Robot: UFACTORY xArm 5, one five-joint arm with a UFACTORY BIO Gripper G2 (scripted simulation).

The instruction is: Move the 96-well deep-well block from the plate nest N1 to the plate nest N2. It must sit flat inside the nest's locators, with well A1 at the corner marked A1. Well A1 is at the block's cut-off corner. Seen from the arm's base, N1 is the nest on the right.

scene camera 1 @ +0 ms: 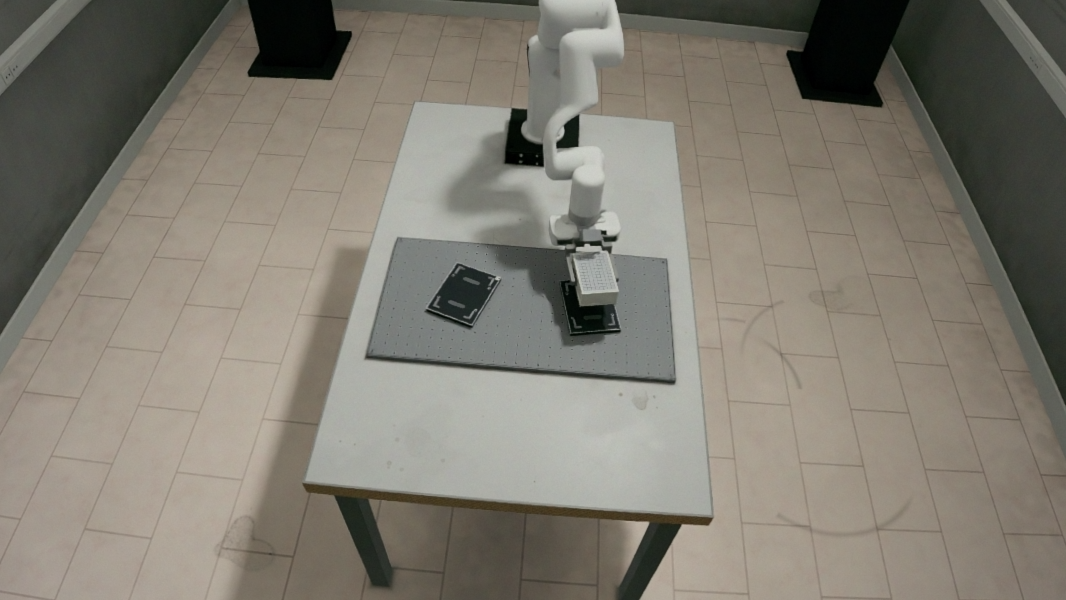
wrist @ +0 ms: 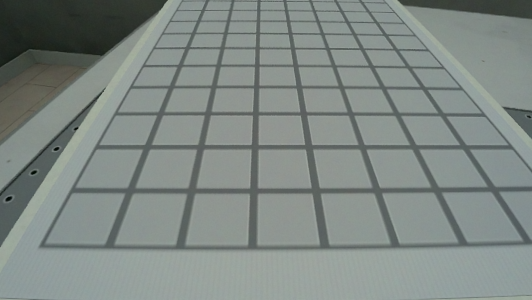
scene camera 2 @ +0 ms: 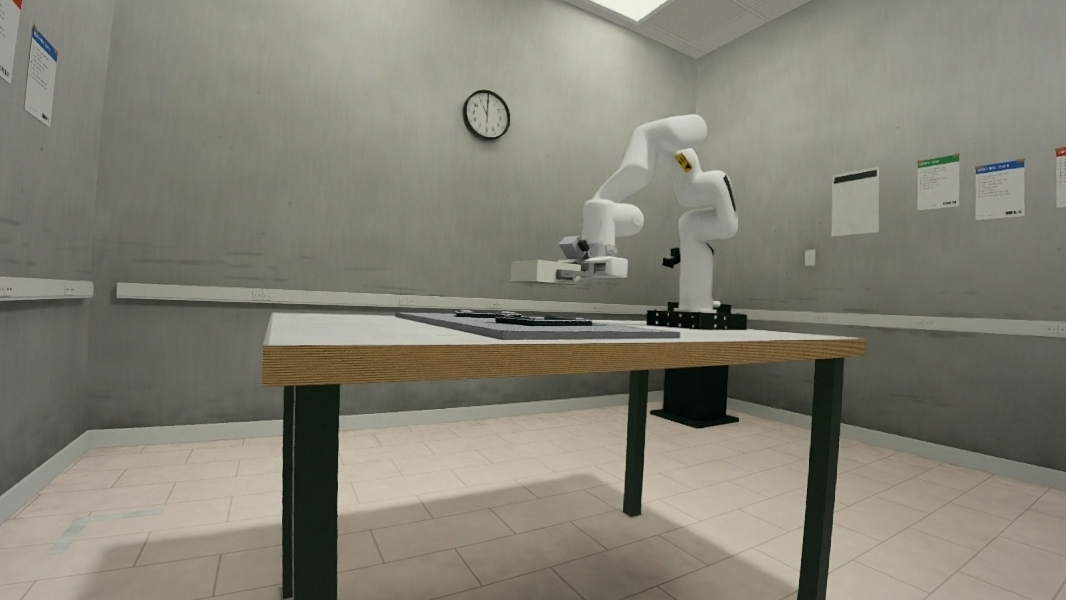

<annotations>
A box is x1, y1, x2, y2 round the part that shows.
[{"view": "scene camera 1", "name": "white 96-well deep-well block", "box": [571, 251, 618, 306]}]
</annotations>
